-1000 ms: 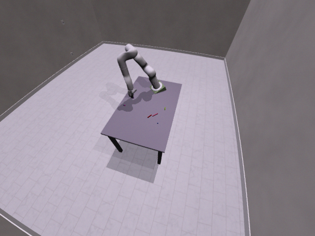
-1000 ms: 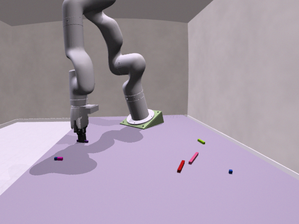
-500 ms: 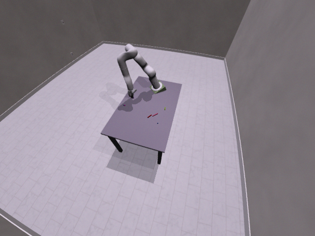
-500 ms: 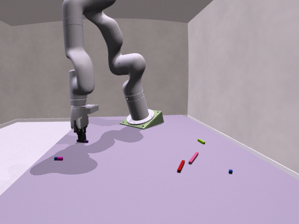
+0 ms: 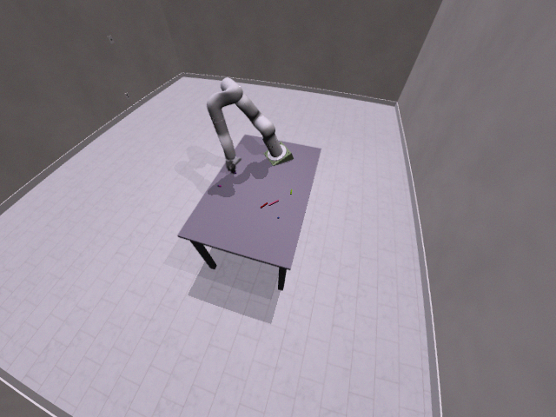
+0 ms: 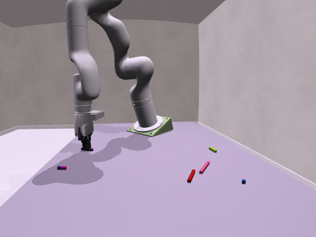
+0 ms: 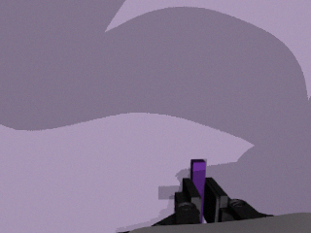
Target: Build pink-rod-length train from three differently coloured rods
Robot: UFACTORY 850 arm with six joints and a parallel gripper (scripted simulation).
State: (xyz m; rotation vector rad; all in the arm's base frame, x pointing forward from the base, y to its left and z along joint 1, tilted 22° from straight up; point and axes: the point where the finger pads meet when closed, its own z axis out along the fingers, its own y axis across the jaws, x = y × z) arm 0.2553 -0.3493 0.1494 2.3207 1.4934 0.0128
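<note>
Now: hand 18 cm short of the magenta rod, 8 cm to the left of it and 2 cm above it. From my hand the other things lie so: purple rod (2 cm below); pink rod (39 cm to the left, 32 cm ahead, 2 cm below); red rod (35 cm ahead, 32 cm to the left, 2 cm below).
</note>
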